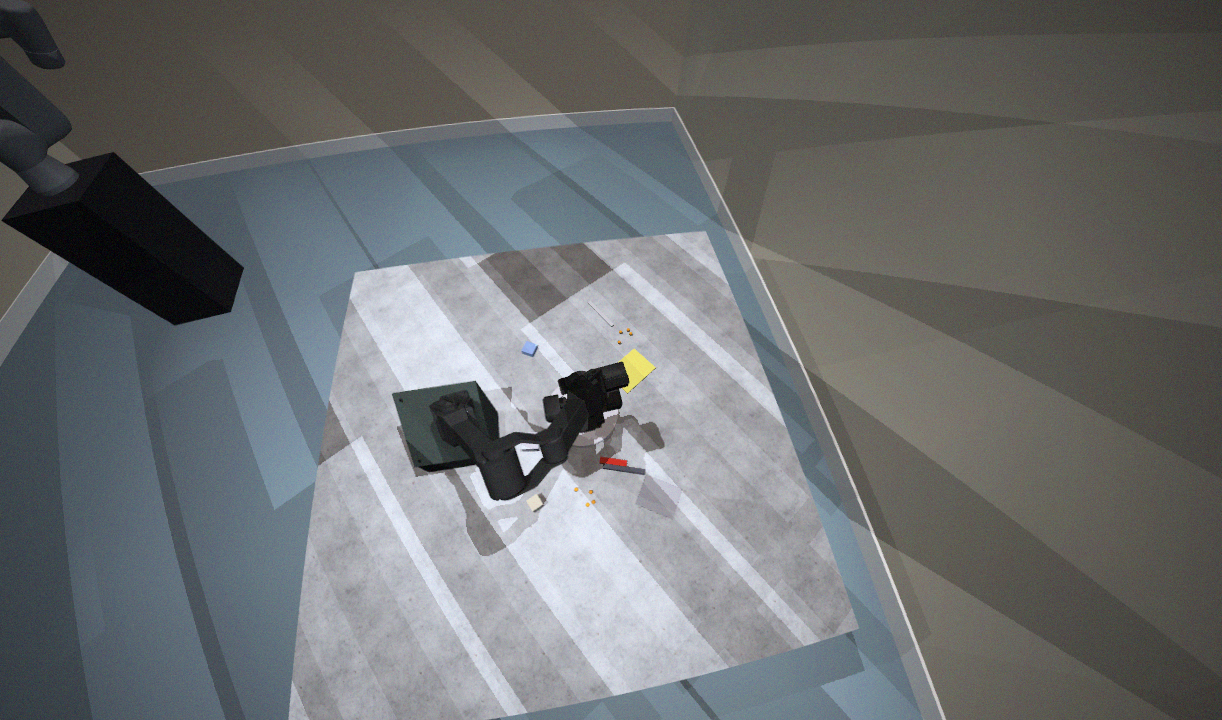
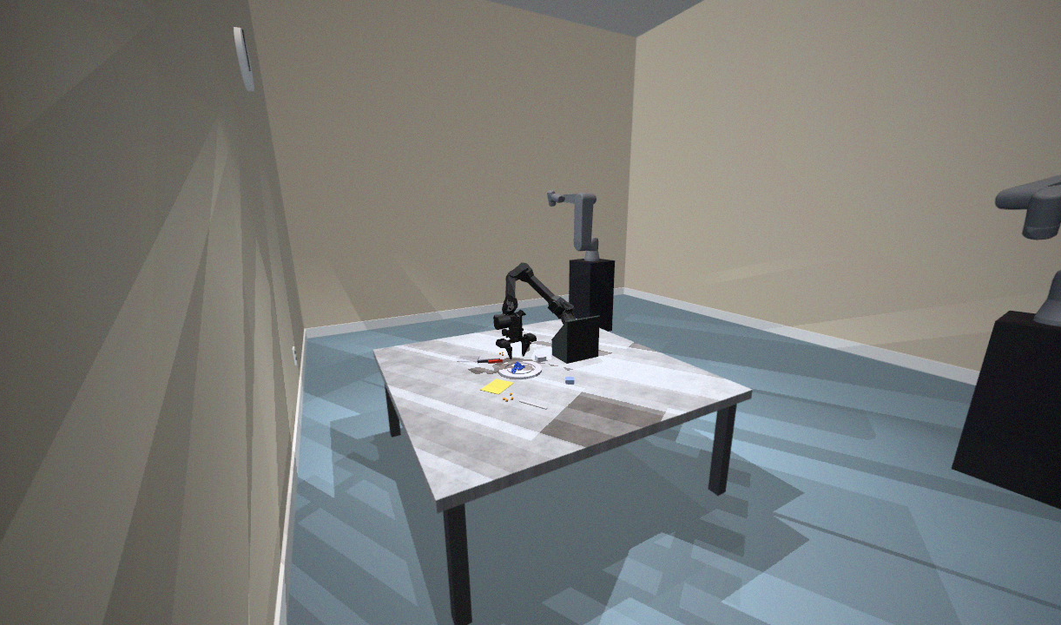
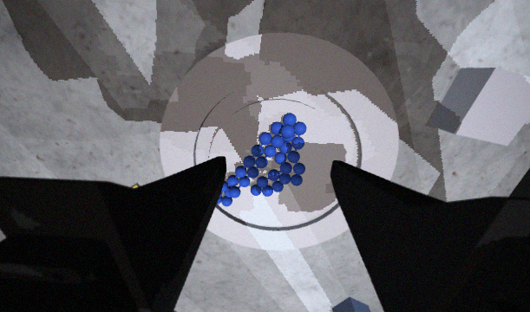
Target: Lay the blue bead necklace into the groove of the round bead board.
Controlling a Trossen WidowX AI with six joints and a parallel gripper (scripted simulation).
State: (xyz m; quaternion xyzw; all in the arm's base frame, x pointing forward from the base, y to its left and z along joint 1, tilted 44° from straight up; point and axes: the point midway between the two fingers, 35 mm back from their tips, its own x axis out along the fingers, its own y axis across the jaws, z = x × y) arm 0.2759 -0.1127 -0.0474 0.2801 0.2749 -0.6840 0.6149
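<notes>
My gripper tip is now 50 mm above the round white bead board and 30 mm to the right of it. The rest, counted from my gripper tip: cream cube: 180 mm to the right, 170 mm behind, 40 mm below; yellow sheet: 170 mm ahead, 120 mm to the left, 50 mm below; grey tool: 140 mm to the right, 60 mm ahead, 50 mm below.
</notes>
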